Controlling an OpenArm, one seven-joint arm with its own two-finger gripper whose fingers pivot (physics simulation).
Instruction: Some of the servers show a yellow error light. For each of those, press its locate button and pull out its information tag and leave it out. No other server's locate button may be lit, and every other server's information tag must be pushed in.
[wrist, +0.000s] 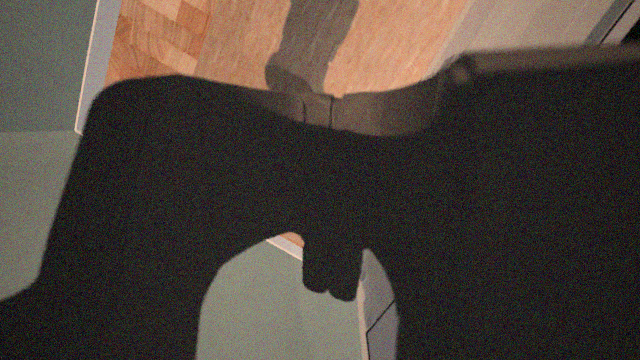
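Observation:
My gripper (342, 196) is a large black shape across the middle of the wrist view. Its two fingertips hang side by side, touching, so it is shut, with nothing between them. A grey panel with a thin dark seam (381, 315) shows just right of the fingertips, behind them; I cannot tell whether it is part of a server rack. No yellow error light, locate button or information tag can be made out in this view. The gripper's black body hides much of the scene.
A wooden floor (235, 45) with a dark shadow across it shows at the top. A pale grey surface with seams (530, 25) is at the upper right. Grey-green walls (40, 65) with a light skirting board (98, 55) are at the left.

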